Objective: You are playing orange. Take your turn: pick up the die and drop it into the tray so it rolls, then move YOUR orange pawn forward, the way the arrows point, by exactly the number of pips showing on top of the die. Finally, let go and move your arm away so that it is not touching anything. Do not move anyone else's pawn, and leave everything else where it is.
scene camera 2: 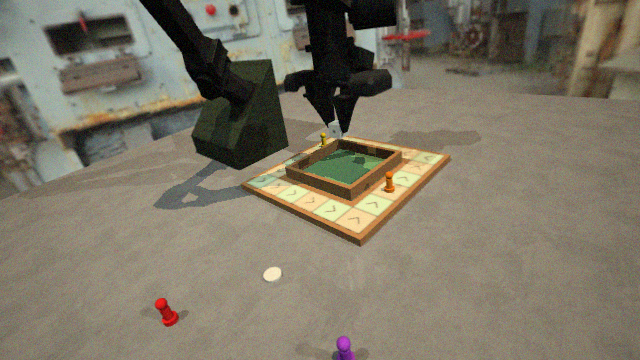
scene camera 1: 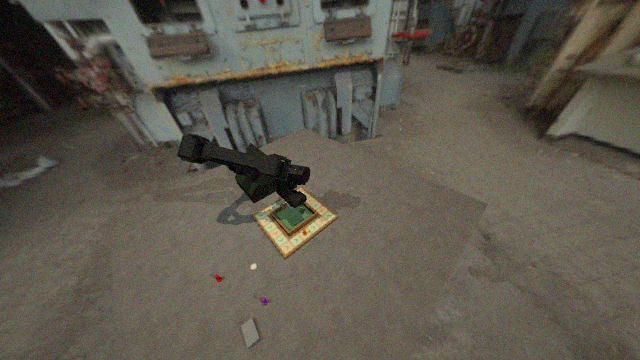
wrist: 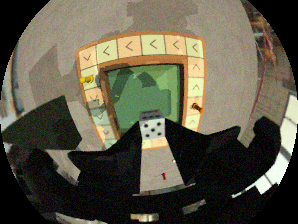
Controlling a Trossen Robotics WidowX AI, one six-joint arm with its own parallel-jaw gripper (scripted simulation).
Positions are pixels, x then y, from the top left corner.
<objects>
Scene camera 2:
my gripper: 338, 131
green tray: 343, 166
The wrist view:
my gripper: 151, 122
white die: 152, 123, held by my gripper
green tray: 134, 89
</objects>
